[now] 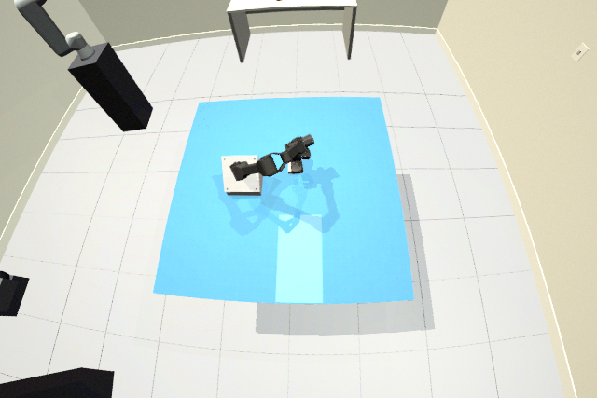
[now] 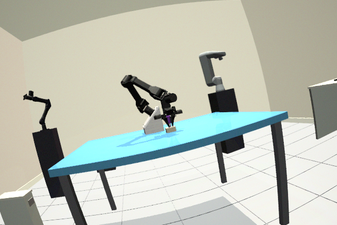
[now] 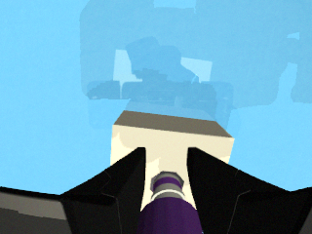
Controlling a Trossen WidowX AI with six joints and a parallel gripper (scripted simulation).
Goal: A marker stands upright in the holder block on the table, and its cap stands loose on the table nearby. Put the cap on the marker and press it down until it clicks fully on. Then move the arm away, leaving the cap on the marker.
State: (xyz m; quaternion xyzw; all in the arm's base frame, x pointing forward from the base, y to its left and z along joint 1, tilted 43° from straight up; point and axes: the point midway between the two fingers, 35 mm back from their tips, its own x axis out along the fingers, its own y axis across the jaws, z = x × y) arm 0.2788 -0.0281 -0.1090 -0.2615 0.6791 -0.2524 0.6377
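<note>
My gripper tip is now 50 mm below the marker cap and 20 mm past it. The rest, counted from my gripper tip: holder block 20 mm below, 20 mm behind.
</note>
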